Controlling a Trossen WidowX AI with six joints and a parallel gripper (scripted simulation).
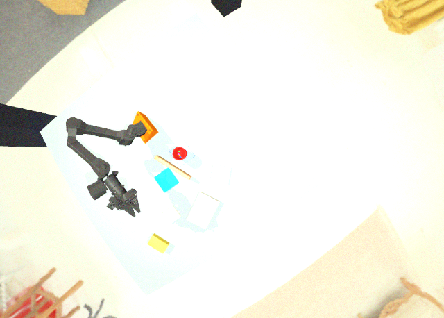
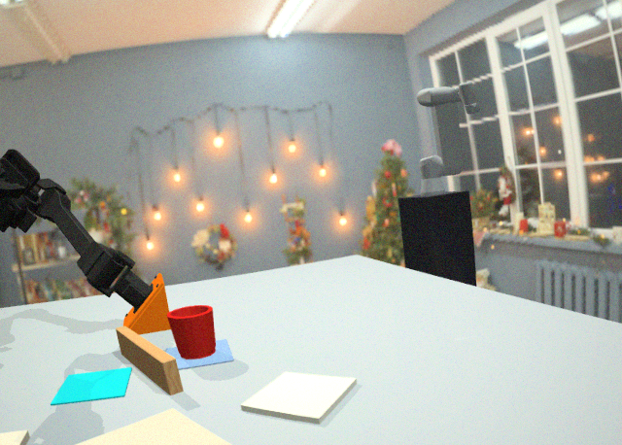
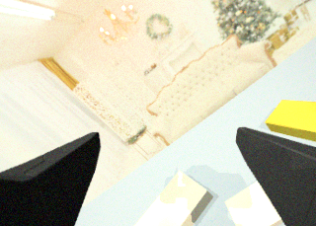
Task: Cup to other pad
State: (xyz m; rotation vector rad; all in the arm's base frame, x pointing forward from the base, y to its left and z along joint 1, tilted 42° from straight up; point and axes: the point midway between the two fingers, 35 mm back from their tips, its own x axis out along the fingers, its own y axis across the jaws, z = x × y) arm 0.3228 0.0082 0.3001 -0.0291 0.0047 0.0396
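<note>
Right now my gripper tip is 280 mm to the right of the red cup, 230 mm above it and 130 mm past it. Also, from my gripper tip: wooden block (260 mm below, 200 mm to the left, 90 mm behind); then light blue pad (280 mm to the left, 280 mm below, 130 mm behind); then cyan pad (280 mm below, 120 mm to the left, 60 mm behind).
</note>
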